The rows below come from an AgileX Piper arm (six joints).
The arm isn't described. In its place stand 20 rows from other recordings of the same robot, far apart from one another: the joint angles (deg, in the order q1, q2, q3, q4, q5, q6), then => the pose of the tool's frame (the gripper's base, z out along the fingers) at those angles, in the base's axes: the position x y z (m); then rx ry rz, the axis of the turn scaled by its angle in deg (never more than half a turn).
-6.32 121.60 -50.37 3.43 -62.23 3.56 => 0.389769 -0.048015 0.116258 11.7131 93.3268 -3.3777
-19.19 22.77 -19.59 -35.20 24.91 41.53 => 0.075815 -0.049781 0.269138 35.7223 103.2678 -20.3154
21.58 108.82 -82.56 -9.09 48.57 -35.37 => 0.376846 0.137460 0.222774 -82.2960 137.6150 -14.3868
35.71 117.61 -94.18 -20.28 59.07 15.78 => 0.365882 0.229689 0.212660 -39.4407 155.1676 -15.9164
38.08 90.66 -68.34 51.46 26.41 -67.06 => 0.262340 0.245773 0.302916 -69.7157 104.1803 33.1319
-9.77 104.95 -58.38 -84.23 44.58 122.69 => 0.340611 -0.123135 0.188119 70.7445 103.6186 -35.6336
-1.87 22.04 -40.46 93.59 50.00 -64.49 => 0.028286 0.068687 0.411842 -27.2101 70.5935 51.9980
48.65 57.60 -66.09 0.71 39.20 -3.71 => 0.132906 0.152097 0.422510 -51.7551 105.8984 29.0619
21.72 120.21 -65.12 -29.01 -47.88 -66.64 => 0.394448 0.192365 0.160424 -87.4167 42.8548 -31.5743
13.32 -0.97 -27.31 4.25 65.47 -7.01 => -0.009741 0.003998 0.264498 -21.9688 120.2875 8.8753
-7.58 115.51 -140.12 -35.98 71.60 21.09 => 0.412730 -0.106100 0.457673 35.0839 119.8008 -37.2943
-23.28 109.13 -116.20 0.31 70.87 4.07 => 0.383032 -0.164295 0.373228 35.2639 144.8239 -6.5312
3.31 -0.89 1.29 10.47 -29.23 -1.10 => 0.041268 -0.005702 0.249153 7.0154 56.3457 7.9123
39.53 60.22 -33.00 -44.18 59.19 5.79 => 0.154713 0.057051 0.243283 -68.9151 134.2745 -45.6100
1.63 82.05 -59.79 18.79 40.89 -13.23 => 0.293457 0.027546 0.280338 -5.2278 146.0718 16.6518
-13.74 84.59 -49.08 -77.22 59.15 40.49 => 0.244596 -0.138241 0.260826 12.1323 140.2355 -87.0079
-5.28 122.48 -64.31 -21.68 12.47 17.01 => 0.388438 -0.043187 0.070886 2.8396 154.9831 -9.0369
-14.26 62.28 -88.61 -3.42 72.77 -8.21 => 0.167094 -0.047817 0.480002 7.5087 132.0180 -15.8361
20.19 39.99 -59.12 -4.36 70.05 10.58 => 0.088134 0.025481 0.391481 -11.1940 135.5972 9.2283
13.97 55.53 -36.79 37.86 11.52 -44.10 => 0.195276 0.060073 0.304335 -24.8921 110.2444 11.6148
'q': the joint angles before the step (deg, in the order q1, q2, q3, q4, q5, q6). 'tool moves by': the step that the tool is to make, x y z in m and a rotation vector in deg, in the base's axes. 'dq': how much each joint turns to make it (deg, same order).
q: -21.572 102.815 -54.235 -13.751 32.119 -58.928
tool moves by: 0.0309 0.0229 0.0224 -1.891 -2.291 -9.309
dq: 6.873 0.970 -7.312 -6.290 7.247 19.606
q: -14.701 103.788 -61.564 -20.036 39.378 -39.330
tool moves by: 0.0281 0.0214 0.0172 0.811 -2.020 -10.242
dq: 5.024 2.580 -8.319 -0.783 7.854 14.286
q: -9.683 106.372 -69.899 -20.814 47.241 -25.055
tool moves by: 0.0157 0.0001 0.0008 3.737 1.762 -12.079
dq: 0.151 4.115 -7.093 3.692 7.940 8.565
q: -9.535 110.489 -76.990 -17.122 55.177 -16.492
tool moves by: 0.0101 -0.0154 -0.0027 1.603 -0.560 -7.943
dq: -2.202 3.028 -4.352 1.618 2.231 4.591
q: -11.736 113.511 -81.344 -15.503 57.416 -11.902
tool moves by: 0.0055 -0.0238 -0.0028 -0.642 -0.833 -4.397
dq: -3.030 2.318 -3.067 -0.675 0.186 1.682
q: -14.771 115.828 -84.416 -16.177 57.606 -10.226
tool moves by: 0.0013 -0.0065 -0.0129 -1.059 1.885 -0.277
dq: -0.520 2.065 -0.245 -1.796 -0.121 0.637
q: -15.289 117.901 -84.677 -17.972 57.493 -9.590
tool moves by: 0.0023 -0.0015 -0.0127 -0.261 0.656 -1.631
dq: 0.004 1.859 -0.042 -0.832 -0.673 2.317
